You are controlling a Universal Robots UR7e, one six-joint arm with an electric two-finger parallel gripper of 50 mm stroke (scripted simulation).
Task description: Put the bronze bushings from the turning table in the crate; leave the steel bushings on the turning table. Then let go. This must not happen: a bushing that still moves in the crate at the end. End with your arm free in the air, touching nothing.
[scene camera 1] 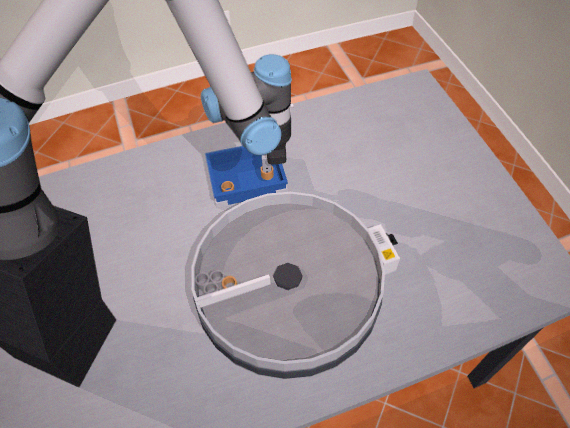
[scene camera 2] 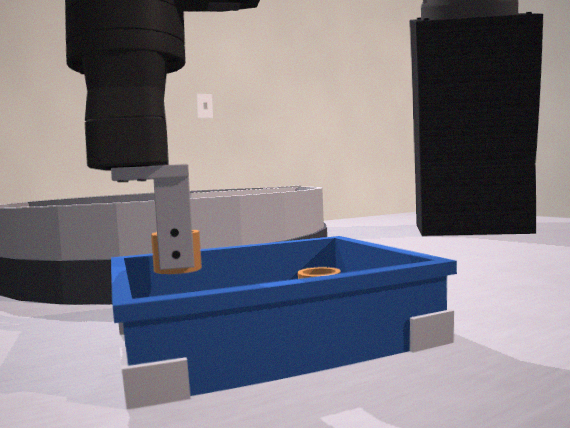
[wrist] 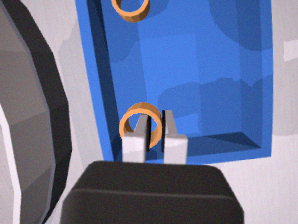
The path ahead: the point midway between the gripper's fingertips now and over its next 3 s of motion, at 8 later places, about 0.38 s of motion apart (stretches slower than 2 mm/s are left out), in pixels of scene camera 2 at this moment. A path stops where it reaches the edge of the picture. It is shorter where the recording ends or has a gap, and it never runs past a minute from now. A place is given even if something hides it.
My gripper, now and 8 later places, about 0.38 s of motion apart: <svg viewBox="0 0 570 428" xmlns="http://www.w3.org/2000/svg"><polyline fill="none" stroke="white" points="177,265 178,277 179,284 179,291 180,302 180,311 180,316 181,320 180,313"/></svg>
